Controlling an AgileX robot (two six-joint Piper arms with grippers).
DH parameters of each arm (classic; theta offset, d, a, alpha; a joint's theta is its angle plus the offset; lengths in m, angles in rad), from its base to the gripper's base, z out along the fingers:
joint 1: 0 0.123 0 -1.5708
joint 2: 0.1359 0 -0.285 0
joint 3: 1.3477 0 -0.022 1.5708
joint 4: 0 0.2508 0 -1.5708
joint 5: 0 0 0.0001 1.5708
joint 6: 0 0.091 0 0
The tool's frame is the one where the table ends.
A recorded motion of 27 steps. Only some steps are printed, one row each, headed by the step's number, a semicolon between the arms.
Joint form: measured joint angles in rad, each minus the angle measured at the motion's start. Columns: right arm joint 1, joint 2, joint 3, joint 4, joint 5, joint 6; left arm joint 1, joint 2, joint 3, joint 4, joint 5, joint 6.
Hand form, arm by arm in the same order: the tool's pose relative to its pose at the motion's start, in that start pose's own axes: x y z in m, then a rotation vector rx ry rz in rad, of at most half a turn. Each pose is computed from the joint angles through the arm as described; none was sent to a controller.
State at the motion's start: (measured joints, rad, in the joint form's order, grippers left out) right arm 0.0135 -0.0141 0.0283 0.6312 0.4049 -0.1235; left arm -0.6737 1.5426 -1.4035 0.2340 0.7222 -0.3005
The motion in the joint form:
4: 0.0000 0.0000 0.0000 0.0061 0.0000 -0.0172; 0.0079 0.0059 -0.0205 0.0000 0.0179 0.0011
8: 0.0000 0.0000 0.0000 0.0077 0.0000 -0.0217; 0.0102 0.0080 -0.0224 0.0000 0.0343 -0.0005
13: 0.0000 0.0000 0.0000 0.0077 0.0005 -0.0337; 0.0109 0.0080 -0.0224 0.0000 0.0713 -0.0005
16: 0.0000 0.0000 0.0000 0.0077 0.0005 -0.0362; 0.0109 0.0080 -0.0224 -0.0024 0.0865 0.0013
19: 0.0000 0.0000 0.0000 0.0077 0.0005 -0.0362; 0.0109 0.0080 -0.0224 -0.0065 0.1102 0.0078
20: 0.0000 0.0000 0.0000 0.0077 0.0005 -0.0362; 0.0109 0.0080 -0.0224 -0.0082 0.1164 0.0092
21: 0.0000 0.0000 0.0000 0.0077 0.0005 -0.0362; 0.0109 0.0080 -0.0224 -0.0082 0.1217 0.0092
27: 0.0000 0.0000 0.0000 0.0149 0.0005 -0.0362; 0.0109 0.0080 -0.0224 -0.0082 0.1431 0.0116
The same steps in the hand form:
4: 0.0000 0.0002 0.0000 -0.0024 -0.0003 -0.0116; -0.0036 0.0028 -0.0010 -0.0093 0.0029 -0.0065
8: 0.0000 0.0003 0.0000 -0.0030 -0.0004 -0.0146; -0.0025 0.0039 -0.0004 -0.0158 0.0188 -0.0098
13: 0.0000 0.0003 0.0000 -0.0031 0.0001 -0.0266; 0.0007 0.0051 -0.0005 -0.0271 0.0542 -0.0104
16: 0.0000 0.0003 0.0000 -0.0031 0.0001 -0.0291; 0.0021 0.0054 -0.0006 -0.0298 0.0693 -0.0104
19: 0.0000 0.0003 0.0000 -0.0031 0.0001 -0.0291; 0.0042 0.0057 -0.0008 -0.0336 0.0929 -0.0069
20: 0.0000 0.0003 0.0000 -0.0031 0.0001 -0.0291; 0.0048 0.0058 -0.0008 -0.0342 0.0992 -0.0068
21: 0.0000 0.0003 0.0000 -0.0031 0.0001 -0.0291; 0.0052 0.0059 -0.0009 -0.0357 0.1043 -0.0068
27: 0.0000 0.0005 0.0000 -0.0059 -0.0003 -0.0225; 0.0071 0.0064 -0.0011 -0.0416 0.1249 -0.0044

